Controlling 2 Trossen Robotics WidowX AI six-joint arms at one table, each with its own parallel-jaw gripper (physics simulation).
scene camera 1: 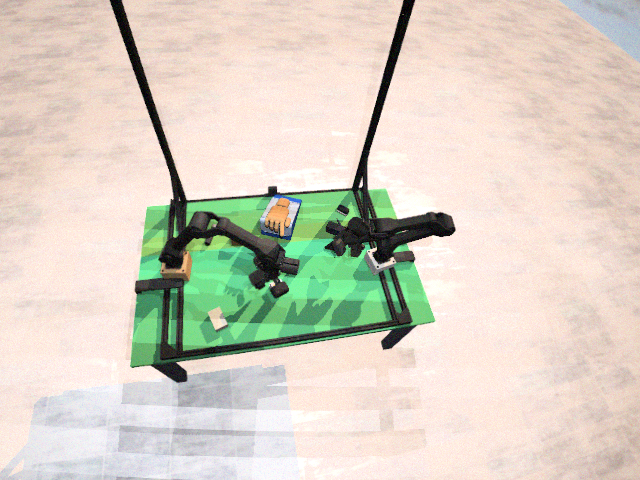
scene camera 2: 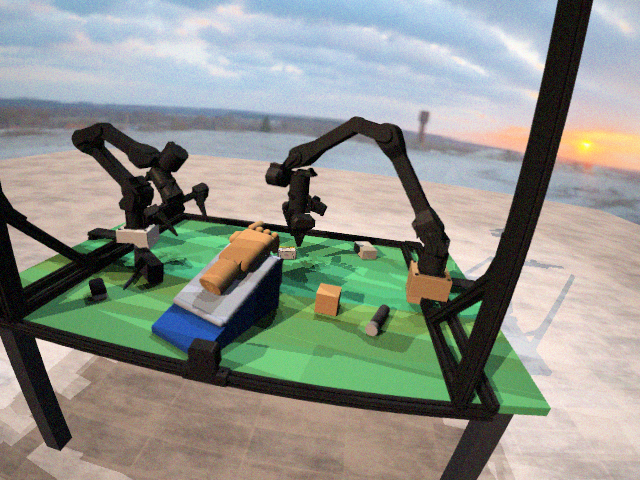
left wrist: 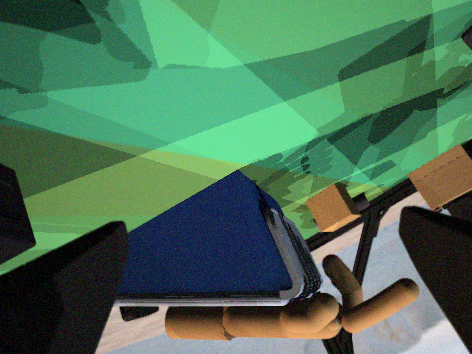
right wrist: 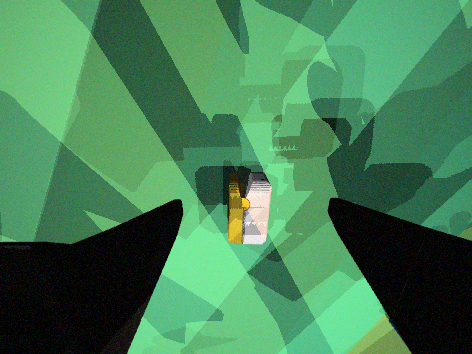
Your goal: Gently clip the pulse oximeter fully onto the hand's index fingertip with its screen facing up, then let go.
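Pixels of known places: left gripper, fingertip midpoint: [scene camera 1: 329, 242] [scene camera 2: 192, 227] [left wrist: 264, 227]; right gripper, fingertip midpoint: [scene camera 1: 271, 283] [scene camera 2: 295, 240] [right wrist: 255, 205]; left arm's base, link origin: [scene camera 1: 381, 256] [scene camera 2: 137, 226]; right arm's base, link origin: [scene camera 1: 174, 261] [scene camera 2: 430, 270] [left wrist: 459, 198].
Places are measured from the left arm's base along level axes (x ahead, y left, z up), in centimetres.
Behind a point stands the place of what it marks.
Observation:
The pulse oximeter [scene camera 2: 286, 252] @[x 47.2, y -6.0, z -3.5 cm] [right wrist: 256, 220] @[x 47.2, y -5.0, z -2.8 cm] lies on the table on its side, its white part and yellow part side by side. My right gripper [right wrist: 255, 205] @[x 49.7, y -4.2, z -0.3 cm] [scene camera 1: 268, 284] @[x 49.7, y -4.2, z -0.3 cm] points down above it, open and empty, one finger on each side in the right wrist view. The orange hand [scene camera 1: 279, 214] @[x 37.5, y -29.3, z 9.6 cm] [scene camera 2: 248, 250] @[x 38.2, y -33.6, z 8.3 cm] [left wrist: 255, 320] @[x 33.3, y -30.1, z 6.6 cm] rests palm down on a sloped blue-and-grey support [scene camera 2: 258, 304] @[x 40.9, y -38.5, z -1.6 cm] [left wrist: 200, 250] @[x 30.2, y -29.7, z -0.7 cm], its index finger extended. My left gripper [left wrist: 264, 227] @[x 20.8, y -11.7, z 4.7 cm] is open and empty, off to the side of the hand. The oximeter's screen cannot be made out.
An orange cube [scene camera 2: 326, 300] @[x 55.6, y -34.8, z -2.3 cm] [left wrist: 331, 208] @[x 54.2, y -31.2, z -3.0 cm] and a dark cylinder [scene camera 2: 377, 319] @[x 66.1, y -40.3, z -3.3 cm] lie beside the support. A pale block [scene camera 1: 217, 318] @[x 73.6, y 1.9, z -2.9 cm] [scene camera 2: 368, 251] @[x 73.6, y -2.4, z -3.2 cm] lies farther off. A small dark object [scene camera 1: 342, 210] @[x 4.3, y -31.0, z -3.0 cm] [scene camera 2: 97, 288] @[x 4.5, y -34.2, z -2.8 cm] lies near the left arm. A black frame [scene camera 1: 289, 339] @[x 50.1, y 18.9, z -4.5 cm] runs around the table.

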